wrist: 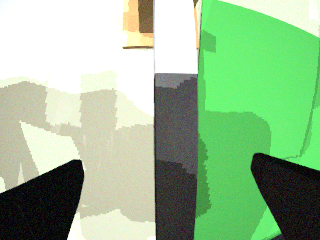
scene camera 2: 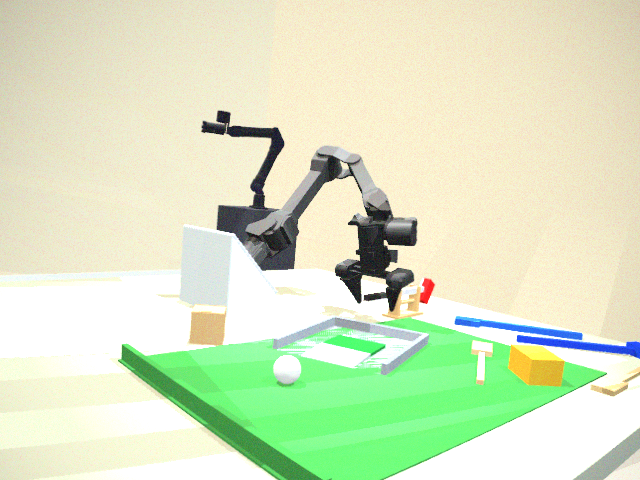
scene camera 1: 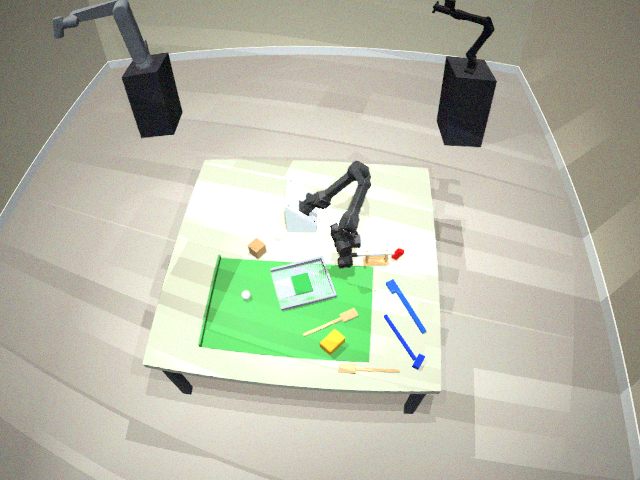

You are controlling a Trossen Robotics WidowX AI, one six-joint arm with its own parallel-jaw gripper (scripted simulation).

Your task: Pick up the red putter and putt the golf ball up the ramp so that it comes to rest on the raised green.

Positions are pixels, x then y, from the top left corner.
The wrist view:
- gripper: 171, 167
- green mat: 251, 69
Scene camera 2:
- gripper: 375, 307
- yellow block: 535, 365
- tan cube: 207, 323
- green mat: 332, 414
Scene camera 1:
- green mat: 257, 325
